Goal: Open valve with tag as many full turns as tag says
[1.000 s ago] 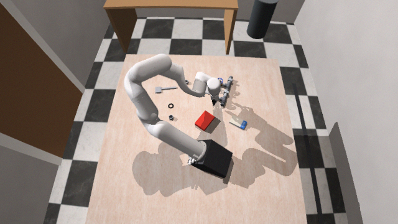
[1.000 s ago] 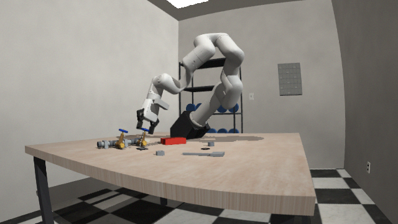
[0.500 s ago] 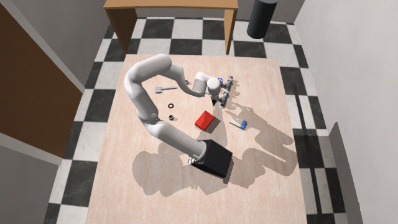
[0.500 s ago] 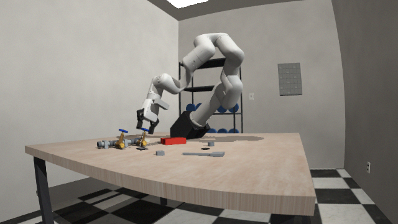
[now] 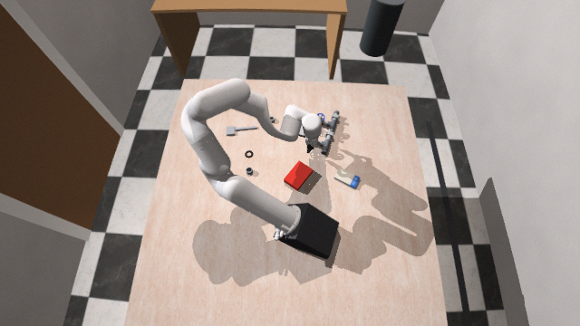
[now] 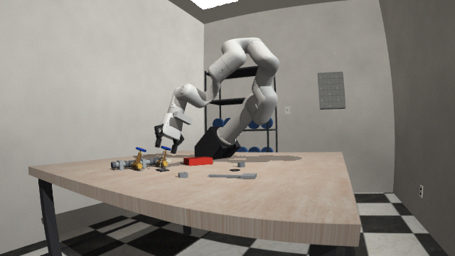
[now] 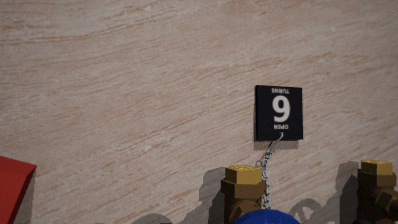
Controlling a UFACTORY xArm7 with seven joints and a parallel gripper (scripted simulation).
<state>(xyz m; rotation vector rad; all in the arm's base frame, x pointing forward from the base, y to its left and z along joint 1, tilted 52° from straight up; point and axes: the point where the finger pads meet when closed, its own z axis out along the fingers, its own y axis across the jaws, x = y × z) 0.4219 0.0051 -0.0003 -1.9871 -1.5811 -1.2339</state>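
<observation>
The black tag is 8 cm below my hand, 7 cm ahead of it and 6 cm to the left of it. Also, from my hand: red block: 17 cm behind, 7 cm below, 2 cm to the left; white box: 20 cm to the right, 12 cm behind, 8 cm below; grey flat tool: 39 cm to the left, 8 cm below.
</observation>
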